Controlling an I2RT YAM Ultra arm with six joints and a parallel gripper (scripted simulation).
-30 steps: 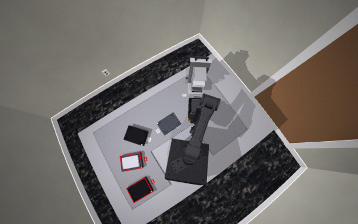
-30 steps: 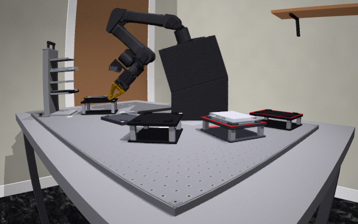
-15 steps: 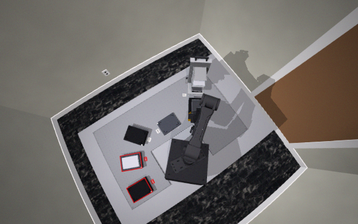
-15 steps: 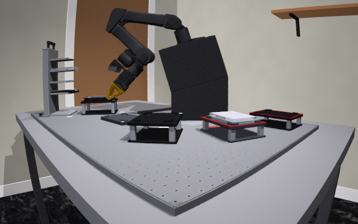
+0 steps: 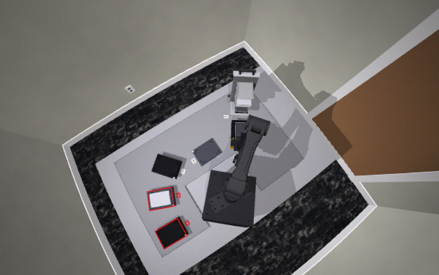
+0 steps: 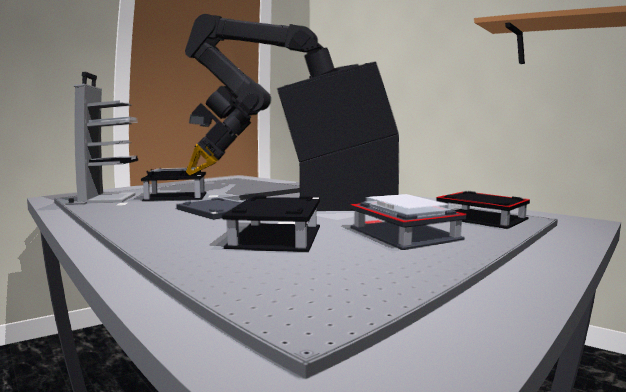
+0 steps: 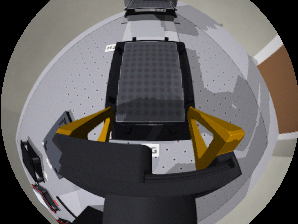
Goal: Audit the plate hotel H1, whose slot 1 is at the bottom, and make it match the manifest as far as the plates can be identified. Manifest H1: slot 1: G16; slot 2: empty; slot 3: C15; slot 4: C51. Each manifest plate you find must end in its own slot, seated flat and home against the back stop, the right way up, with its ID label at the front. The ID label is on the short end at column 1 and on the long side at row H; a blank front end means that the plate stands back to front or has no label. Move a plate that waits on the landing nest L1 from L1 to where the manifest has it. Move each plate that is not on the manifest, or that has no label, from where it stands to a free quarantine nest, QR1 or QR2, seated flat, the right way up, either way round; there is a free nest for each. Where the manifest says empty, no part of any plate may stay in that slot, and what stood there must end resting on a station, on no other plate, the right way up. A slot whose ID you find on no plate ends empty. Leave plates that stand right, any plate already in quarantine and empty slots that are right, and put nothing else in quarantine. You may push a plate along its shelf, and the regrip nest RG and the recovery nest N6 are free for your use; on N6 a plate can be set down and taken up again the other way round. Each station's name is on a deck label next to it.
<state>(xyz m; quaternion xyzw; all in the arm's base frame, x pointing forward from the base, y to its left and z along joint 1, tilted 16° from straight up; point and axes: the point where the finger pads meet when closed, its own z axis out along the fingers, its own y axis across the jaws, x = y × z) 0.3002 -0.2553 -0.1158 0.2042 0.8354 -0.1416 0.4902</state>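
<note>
My gripper is now 4 cm short of the pinned nest, 2 cm to the left of it and 1 cm above it. Round my hand: hotel foot: 22 cm ahead, 13 cm to the right, 7 cm below; H1 deck label: 20 cm ahead, 7 cm below; grey plate hotel H1: 27 cm ahead, 15 cm to the right, 9 cm above.
</note>
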